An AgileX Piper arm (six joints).
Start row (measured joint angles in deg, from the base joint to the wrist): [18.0 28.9 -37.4 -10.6 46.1 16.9]
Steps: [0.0 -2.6 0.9 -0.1 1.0 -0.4]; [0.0 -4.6 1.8 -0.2 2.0 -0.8]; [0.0 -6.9 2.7 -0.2 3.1 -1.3]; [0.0 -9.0 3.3 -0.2 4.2 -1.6]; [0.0 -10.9 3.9 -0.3 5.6 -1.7]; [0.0 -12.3 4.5 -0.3 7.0 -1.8]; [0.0 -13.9 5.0 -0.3 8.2 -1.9]
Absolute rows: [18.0 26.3 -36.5 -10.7 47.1 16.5]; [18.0 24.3 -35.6 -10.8 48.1 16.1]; [18.0 22.0 -34.7 -10.8 49.2 15.6]; [18.0 19.9 -34.1 -10.8 50.3 15.3]; [18.0 18.0 -33.5 -10.9 51.7 15.2]; [18.0 16.6 -32.9 -10.9 53.1 15.1]; [18.0 15.0 -32.4 -10.9 54.3 15.0]
